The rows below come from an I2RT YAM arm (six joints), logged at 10 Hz.
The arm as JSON. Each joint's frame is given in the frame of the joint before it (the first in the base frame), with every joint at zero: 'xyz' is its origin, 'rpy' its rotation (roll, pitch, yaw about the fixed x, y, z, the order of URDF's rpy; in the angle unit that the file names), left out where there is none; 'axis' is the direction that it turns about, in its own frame. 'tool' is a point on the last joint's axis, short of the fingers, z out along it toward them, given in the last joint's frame.
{
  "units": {
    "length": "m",
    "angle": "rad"
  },
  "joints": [
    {
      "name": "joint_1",
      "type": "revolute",
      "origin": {
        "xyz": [
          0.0,
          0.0,
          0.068
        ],
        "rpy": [
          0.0,
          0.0,
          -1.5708
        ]
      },
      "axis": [
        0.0,
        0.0,
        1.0
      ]
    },
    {
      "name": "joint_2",
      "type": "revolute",
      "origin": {
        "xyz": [
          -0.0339,
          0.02,
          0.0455
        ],
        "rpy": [
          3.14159,
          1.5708,
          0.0
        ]
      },
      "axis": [
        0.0,
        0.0,
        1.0
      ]
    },
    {
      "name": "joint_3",
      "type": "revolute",
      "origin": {
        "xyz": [
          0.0,
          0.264,
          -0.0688
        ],
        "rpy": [
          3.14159,
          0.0,
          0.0
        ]
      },
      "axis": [
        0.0,
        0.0,
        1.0
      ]
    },
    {
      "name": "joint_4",
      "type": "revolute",
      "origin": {
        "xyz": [
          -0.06,
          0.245,
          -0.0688
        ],
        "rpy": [
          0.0,
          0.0,
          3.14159
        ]
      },
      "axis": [
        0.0,
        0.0,
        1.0
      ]
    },
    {
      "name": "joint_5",
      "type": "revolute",
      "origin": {
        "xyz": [
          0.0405,
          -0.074,
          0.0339
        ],
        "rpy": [
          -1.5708,
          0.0,
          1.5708
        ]
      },
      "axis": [
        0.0,
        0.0,
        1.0
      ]
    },
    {
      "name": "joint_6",
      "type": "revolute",
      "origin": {
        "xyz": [
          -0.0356,
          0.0,
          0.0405
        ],
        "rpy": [
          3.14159,
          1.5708,
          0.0
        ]
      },
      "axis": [
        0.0,
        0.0,
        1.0
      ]
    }
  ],
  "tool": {
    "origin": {
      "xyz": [
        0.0,
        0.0,
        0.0
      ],
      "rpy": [
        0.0,
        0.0,
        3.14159
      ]
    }
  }
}
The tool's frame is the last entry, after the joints.
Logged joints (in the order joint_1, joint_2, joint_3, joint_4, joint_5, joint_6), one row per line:
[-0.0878 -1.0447 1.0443 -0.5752 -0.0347 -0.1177]
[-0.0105 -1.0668 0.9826 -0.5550 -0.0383 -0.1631]
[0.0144 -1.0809 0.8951 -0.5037 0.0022 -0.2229]
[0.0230 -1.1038 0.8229 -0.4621 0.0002 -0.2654]
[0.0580 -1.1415 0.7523 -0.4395 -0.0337 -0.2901]
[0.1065 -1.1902 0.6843 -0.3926 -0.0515 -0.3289]
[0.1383 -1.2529 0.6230 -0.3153 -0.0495 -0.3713]
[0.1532 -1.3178 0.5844 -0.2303 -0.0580 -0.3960]
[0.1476 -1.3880 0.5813 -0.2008 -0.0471 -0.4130]
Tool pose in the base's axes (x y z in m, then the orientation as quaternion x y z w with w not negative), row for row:
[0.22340 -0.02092 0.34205 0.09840 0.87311 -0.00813 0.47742]
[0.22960 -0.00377 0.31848 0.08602 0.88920 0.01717 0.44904]
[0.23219 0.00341 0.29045 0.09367 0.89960 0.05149 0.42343]
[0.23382 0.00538 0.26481 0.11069 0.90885 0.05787 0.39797]
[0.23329 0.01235 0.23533 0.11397 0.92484 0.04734 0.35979]
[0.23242 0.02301 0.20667 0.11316 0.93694 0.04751 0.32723]
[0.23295 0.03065 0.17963 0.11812 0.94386 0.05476 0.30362]
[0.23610 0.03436 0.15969 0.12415 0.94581 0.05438 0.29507]
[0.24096 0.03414 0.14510 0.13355 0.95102 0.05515 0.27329]
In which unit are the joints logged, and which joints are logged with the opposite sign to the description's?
The joints are logged in radians. Opposite sign: joint_2, joint_5, joint_6.
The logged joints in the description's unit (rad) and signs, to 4 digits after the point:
[-0.0878 1.0447 1.0443 -0.5752 0.0347 0.1177]
[-0.0105 1.0668 0.9826 -0.5550 0.0383 0.1631]
[0.0144 1.0809 0.8951 -0.5037 -0.0022 0.2229]
[0.0230 1.1038 0.8229 -0.4621 -0.0002 0.2654]
[0.0580 1.1415 0.7523 -0.4395 0.0337 0.2901]
[0.1065 1.1902 0.6843 -0.3926 0.0515 0.3289]
[0.1383 1.2529 0.6230 -0.3153 0.0495 0.3713]
[0.1532 1.3178 0.5844 -0.2303 0.0580 0.3960]
[0.1476 1.3880 0.5813 -0.2008 0.0471 0.4130]

